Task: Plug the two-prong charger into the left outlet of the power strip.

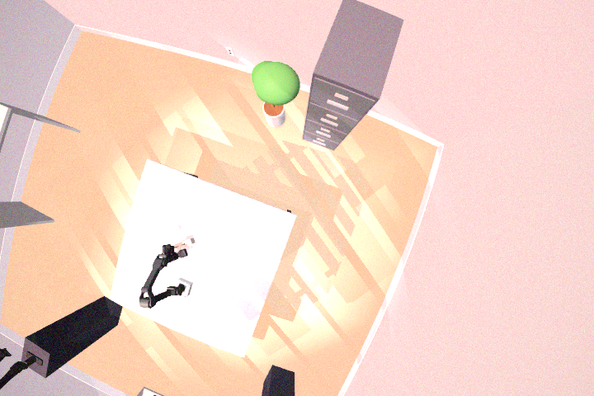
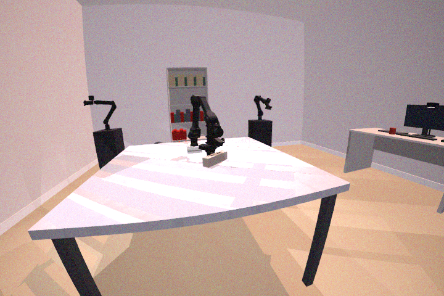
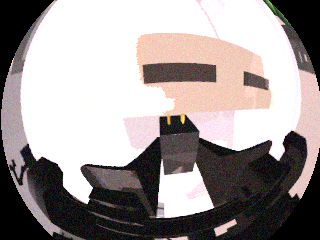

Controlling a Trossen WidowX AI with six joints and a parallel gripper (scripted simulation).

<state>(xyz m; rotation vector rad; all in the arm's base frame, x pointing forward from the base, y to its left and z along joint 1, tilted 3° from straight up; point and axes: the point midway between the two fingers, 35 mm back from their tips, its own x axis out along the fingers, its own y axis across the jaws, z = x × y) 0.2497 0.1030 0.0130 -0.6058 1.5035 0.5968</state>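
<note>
Right now my gripper tip is 1 cm short of the dark two-prong charger, 1 cm to the right of it and 1 cm below it.
</note>
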